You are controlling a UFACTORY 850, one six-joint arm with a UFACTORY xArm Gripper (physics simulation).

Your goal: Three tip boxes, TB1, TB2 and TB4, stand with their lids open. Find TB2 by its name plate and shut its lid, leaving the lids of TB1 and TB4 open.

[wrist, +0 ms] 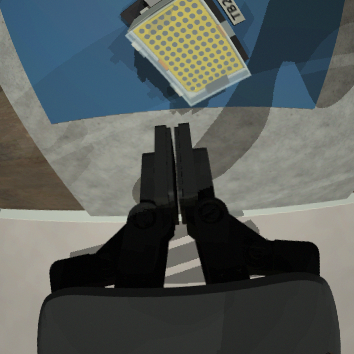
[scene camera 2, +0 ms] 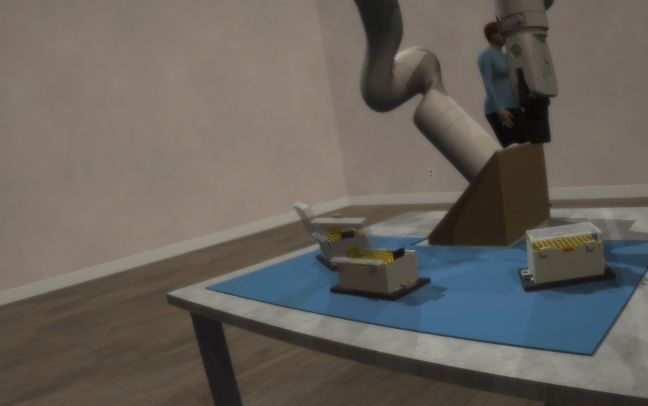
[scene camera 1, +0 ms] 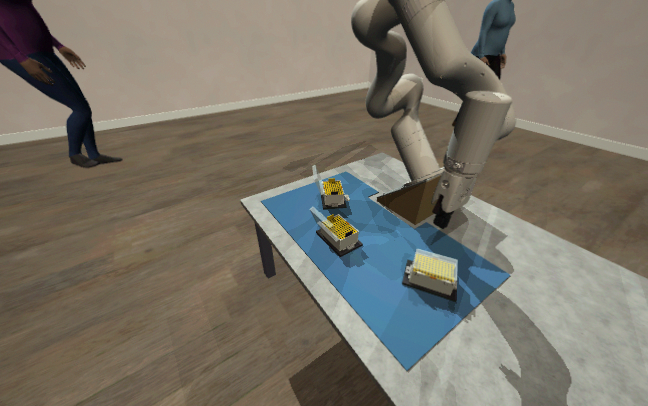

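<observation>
The box TB2 [scene camera 1: 433,281] [scene camera 2: 567,262] [wrist: 192,47] stands at the right of the blue mat in both scene views; its name plate [wrist: 232,11] is partly cut off in the wrist view. Its clear lid lies down over the yellow tips. Two other tip boxes, one nearer [scene camera 1: 345,239] [scene camera 2: 370,277] and one farther [scene camera 1: 333,199] [scene camera 2: 345,246], stand to the left with lids [scene camera 1: 322,216] [scene camera 1: 316,176] raised. Their name plates cannot be read. My gripper [scene camera 1: 441,222] [scene camera 2: 540,137] [wrist: 174,143] is shut and empty, above and apart from TB2, towards the robot base.
The blue mat [scene camera 1: 370,285] [scene camera 2: 475,320] [wrist: 75,90] lies on the grey table [scene camera 1: 590,300] [scene camera 2: 300,330]. The brown wedge-shaped robot base [scene camera 1: 415,202] [scene camera 2: 522,197] stands behind the mat. One person [scene camera 1: 75,100] stands beyond the table at left, another [scene camera 1: 495,30] [scene camera 2: 495,82] behind the arm.
</observation>
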